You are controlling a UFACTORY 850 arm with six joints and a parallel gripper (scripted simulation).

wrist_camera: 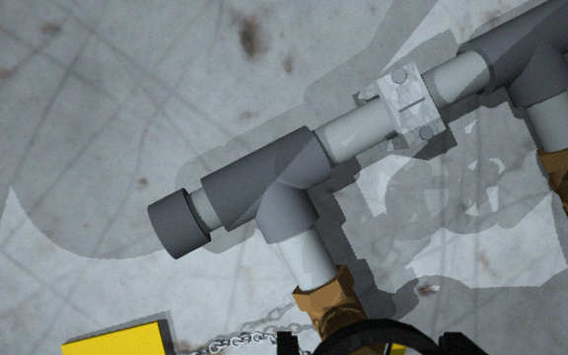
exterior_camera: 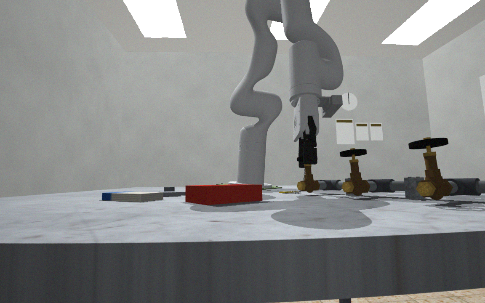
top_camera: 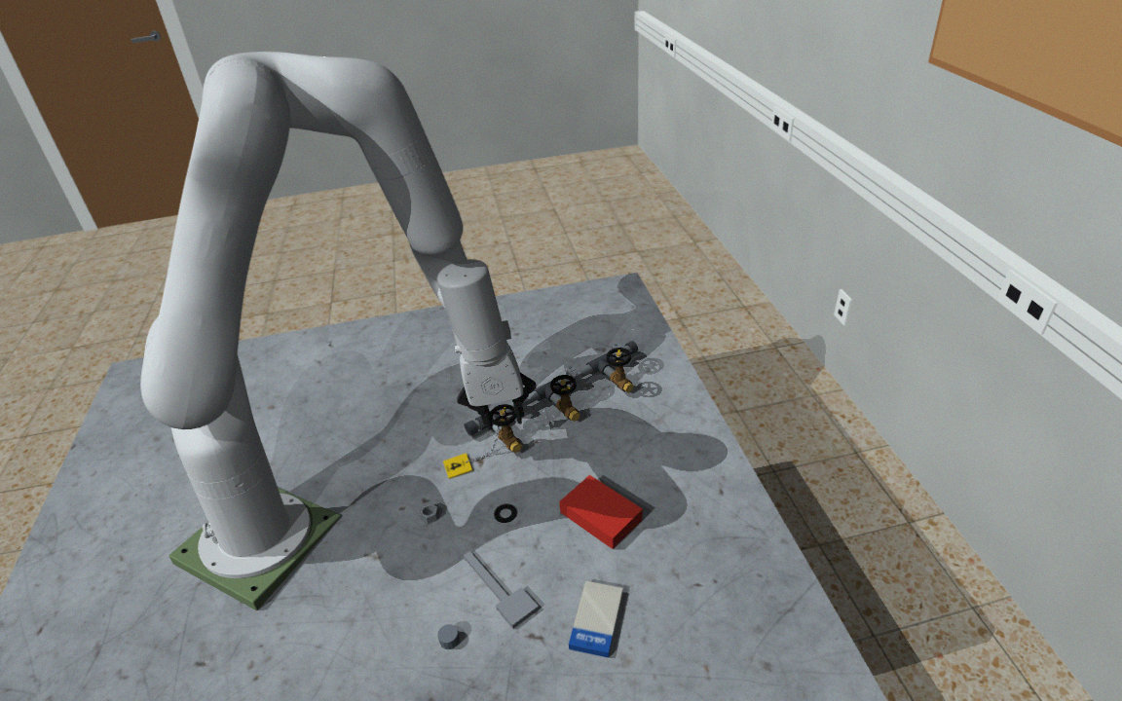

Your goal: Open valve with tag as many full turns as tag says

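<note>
Now: the yellow tag 9 cm below my hand, 9 cm behind it and 2 cm to the right of it. Also, from my hand: black washer (16 cm to the right, 9 cm below, 4 cm behind); red block (21 cm to the right, 13 cm ahead, 7 cm below); grey nut (17 cm behind, 12 cm to the right, 8 cm below).
</note>
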